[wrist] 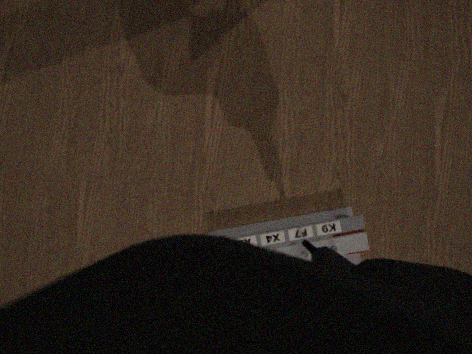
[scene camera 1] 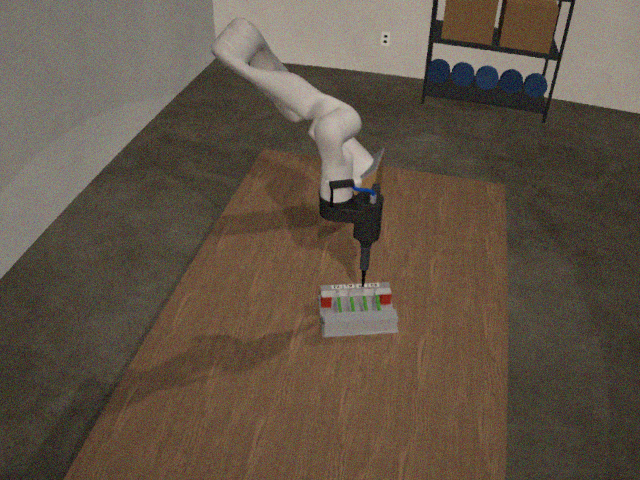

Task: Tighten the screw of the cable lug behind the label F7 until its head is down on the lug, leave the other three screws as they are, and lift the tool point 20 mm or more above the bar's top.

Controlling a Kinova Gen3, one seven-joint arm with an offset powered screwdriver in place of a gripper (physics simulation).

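Places are measured from the arm's base along level axes (x ahead, y right, z down), in centimetres.
Where they show: hand at its tool point: (wrist: 304, 242) (scene camera 1: 362, 286); arm's base at its link origin: (scene camera 1: 362, 168).
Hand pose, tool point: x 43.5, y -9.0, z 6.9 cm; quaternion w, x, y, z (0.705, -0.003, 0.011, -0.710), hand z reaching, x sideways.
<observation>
Each offset is from my tool point to the centre of the thing. "spot": to the spot under its first point. Level surfaces: height alone.
The grey terminal bar (scene camera 1: 359, 325) (wrist: 356, 243) stands on the table with red end blocks and green strips. In the wrist view, the label F7 {dx -0.9, dy +0.5, dz +0.5 cm} (wrist: 300, 233) sits between label K9 {dx -1.9, dy -2.6, dz +0.5 cm} (wrist: 329, 228) and label X4 {dx +0.2, dy +3.5, dz +0.5 cm} (wrist: 272, 237); a fourth label {dx +1.2, dy +6.5, dz +0.5 cm} (wrist: 247, 241) is partly hidden. My screwdriver tip {spot: dx +0.3, dy -0.2, dz -1.1 cm} (scene camera 1: 363, 284) (wrist: 304, 242) points down and shows over the edge of label F7, apart from the screw {dx +1.2, dy -0.2, dz +0.5 cm} (wrist: 304, 254) behind it, and appears raised above the bar. Another screw {dx +0.2, dy -3.3, dz +0.5 cm} (wrist: 334, 247) shows behind K9. How far down the screw heads are is too small to tell. The tool has no fingers.
The bar stands on the wooden table {dz +4.8 cm} (scene camera 1: 444, 361) (wrist: 125, 150). The black tool housing (wrist: 200, 300) hides part of the bar in the wrist view. A shelf rack (scene camera 1: 527, 50) with boxes and blue round things stands far behind, by the wall.
</observation>
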